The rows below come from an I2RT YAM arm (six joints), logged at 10 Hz.
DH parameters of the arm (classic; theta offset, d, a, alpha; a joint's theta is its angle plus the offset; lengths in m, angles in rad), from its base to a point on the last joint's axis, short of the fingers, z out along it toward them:
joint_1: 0 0.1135 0.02 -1.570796
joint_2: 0 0 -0.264 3.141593
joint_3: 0.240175 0 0.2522 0
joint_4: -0.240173 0 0.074 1.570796
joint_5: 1.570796 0 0 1.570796
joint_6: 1.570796 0.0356 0 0
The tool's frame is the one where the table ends.
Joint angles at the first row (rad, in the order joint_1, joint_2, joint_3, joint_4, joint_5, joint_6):
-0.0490 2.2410 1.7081 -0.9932 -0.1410 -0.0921
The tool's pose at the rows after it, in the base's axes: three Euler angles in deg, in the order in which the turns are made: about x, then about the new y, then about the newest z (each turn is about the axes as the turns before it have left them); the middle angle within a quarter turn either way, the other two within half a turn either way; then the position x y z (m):
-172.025, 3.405, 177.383, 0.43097, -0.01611, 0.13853
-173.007, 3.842, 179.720, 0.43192, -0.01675, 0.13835
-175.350, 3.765, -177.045, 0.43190, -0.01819, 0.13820
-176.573, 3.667, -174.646, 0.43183, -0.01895, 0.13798
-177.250, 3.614, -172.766, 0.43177, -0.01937, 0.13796
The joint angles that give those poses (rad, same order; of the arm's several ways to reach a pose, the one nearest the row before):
-0.0490 2.2410 1.7080 -0.9848 -0.1417 -0.0868
-0.0490 2.2414 1.7081 -0.9760 -0.1249 -0.0460
-0.0490 2.2414 1.7081 -0.9756 -0.0841 0.0078
-0.0490 2.2417 1.7080 -0.9760 -0.0628 0.0483
-0.0490 2.2417 1.7081 -0.9764 -0.0509 0.0803

